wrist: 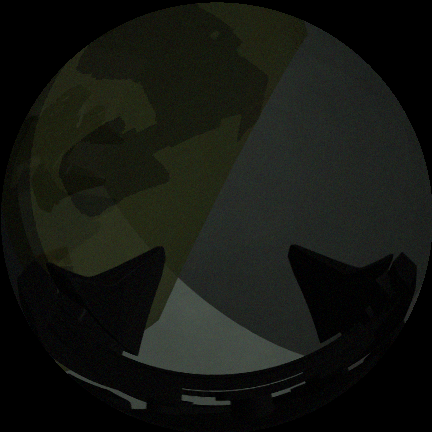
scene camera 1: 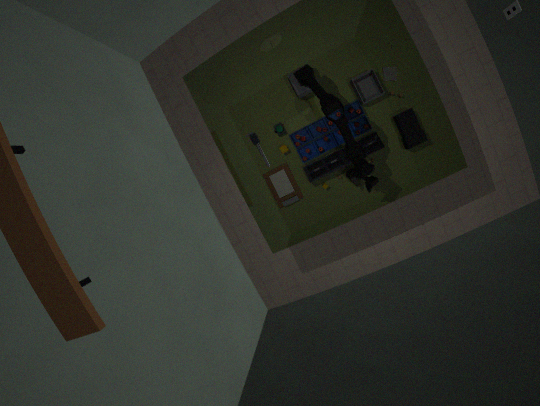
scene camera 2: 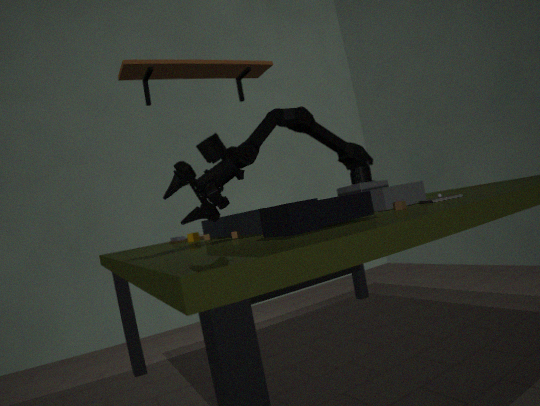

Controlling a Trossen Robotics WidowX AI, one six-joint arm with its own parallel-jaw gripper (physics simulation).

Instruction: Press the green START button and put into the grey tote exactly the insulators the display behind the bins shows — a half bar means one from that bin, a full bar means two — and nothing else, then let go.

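Places are measured from the arm's base along level axes (x up, y back, z right), in centimetres.
Pixels of known places: gripper, between the fingertips: (wrist: pixel 229 253) (scene camera 1: pixel 363 189) (scene camera 2: pixel 172 211); arm's base, origin of its link: (scene camera 1: pixel 304 78) (scene camera 2: pixel 362 184).
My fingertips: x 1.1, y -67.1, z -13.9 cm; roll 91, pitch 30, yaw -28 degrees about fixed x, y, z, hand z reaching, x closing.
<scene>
Ahead of a thing's pixels: the offset from my fingertips to its top centre. "pt": to the spot under its first point.
My gripper (scene camera 1: pixel 366 181) (scene camera 2: pixel 174 210) (wrist: pixel 229 253) is open and empty, tilted above the table on the far side of the display from the bins. The blue bins {pt dx -8.9, dy +32.3, dz +17.5 cm} (scene camera 1: pixel 316 142) hold orange-red insulators; the arm covers some of them. The dark display {pt dx -3.2, dy +15.3, dz +20.2 cm} (scene camera 1: pixel 320 172) runs along the bins, partly hidden by the arm; pale bars show faintly, too small to read reliably. The grey tote {dx -4.1, dy +53.4, dz -18.1 cm} (scene camera 1: pixel 358 92) looks empty inside. The green START button {dx -5.4, dy +46.1, dz +35.7 cm} (scene camera 1: pixel 279 129) sits left of the bins. Its pressed state cannot be told. No insulator shows in the wrist view.
A black box {dx -3.9, dy +24.8, dz -34.6 cm} (scene camera 1: pixel 410 128) stands right of the display. A wood-framed tray {dx -7.7, dy +13.5, dz +44.0 cm} (scene camera 1: pixel 294 181), a yellow block {dx -5.6, dy +34.4, dz +36.8 cm} (scene camera 1: pixel 284 149) and a dark-handled tool {dx -7.5, dy +38.5, dz +52.2 cm} (scene camera 1: pixel 254 139) lie left. A small yellow block {dx -6.9, dy +6.5, dz +19.7 cm} (scene camera 1: pixel 325 186) (scene camera 2: pixel 193 237) lies beyond the display. A wooden shelf (scene camera 1: pixel 45 250) (scene camera 2: pixel 195 69) hangs on the wall.
</scene>
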